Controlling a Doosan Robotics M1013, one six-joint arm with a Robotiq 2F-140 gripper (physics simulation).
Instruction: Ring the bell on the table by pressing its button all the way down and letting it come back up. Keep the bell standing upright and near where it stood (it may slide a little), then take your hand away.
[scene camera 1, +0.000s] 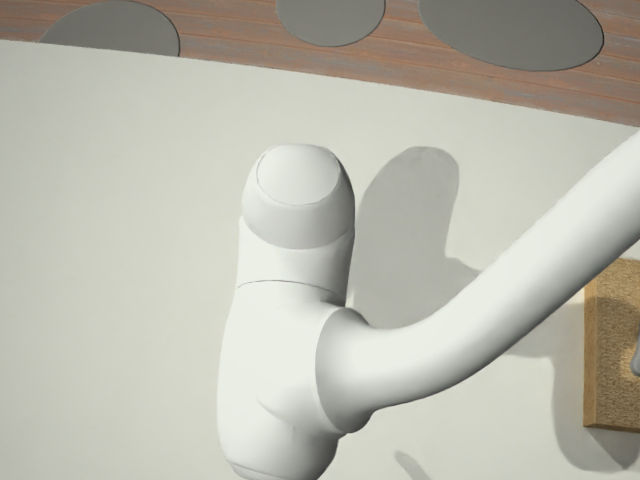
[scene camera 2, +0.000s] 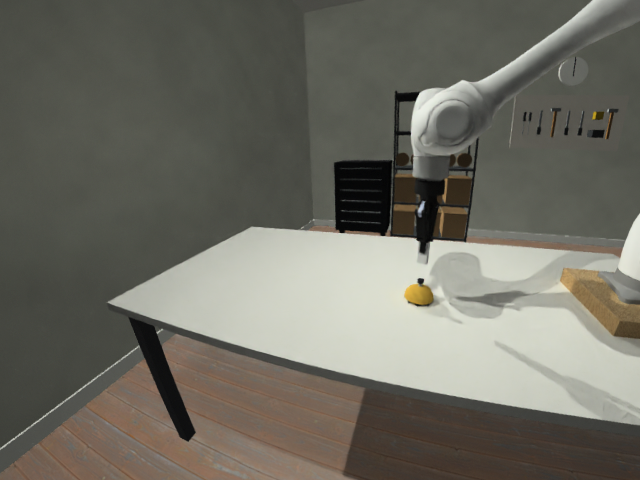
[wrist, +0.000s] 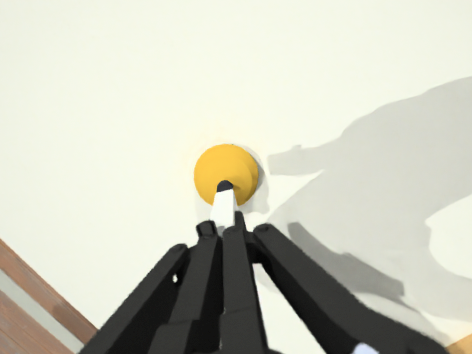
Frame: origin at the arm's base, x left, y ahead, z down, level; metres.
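Seen in the pictures: gripper, between the fingertips: (scene camera 2: 422, 262) (wrist: 228, 205).
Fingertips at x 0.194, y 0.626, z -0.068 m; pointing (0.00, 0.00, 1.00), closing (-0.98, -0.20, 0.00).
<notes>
A point is followed by its place in that frame.
A yellow dome bell (scene camera 2: 418, 295) @(x 0.233, y 0.622, z 0.017 m) (wrist: 216, 166) @(x 0.200, y 0.648, z 0.009 m) stands upright on the white table (scene camera 2: 289, 289) @(x 0.318, y 1.012, z 0.049 m) (wrist: 100, 100) @(x 0.298, y 0.780, z 0.049 m) (scene camera 1: 129, 206) @(x 0.064, y 1.015, z 0.049 m). Its black button (scene camera 2: 420, 281) @(x 0.207, y 0.624, z -0.015 m) (wrist: 225, 185) @(x 0.196, y 0.630, z -0.017 m) sticks up from the top of the dome. My gripper (scene camera 2: 422, 260) @(x 0.194, y 0.626, z -0.068 m) (wrist: 228, 205) @(x 0.194, y 0.626, z -0.068 m) is shut and points down, with nothing between its fingers. In scene camera 2 its pale fingertips are above the button, with a visible gap between them. In the wrist view the fingertips cover part of the dome's lower edge. The bell and the gripper do not show in scene camera 1, where the arm's wrist fills the middle.
The arm's base stands on a wooden block (scene camera 1: 612, 408) @(x 0.157, y 0.109, z 0.002 m) (scene camera 2: 584, 294) @(x 0.037, y 0.159, z 0.019 m) on the right of the table. A black drawer cabinet (scene camera 2: 361, 196) and a shelf rack (scene camera 2: 395, 118) stand behind the table, by the wall. Round grey discs (scene camera 1: 330, 20) show beyond the table edge.
</notes>
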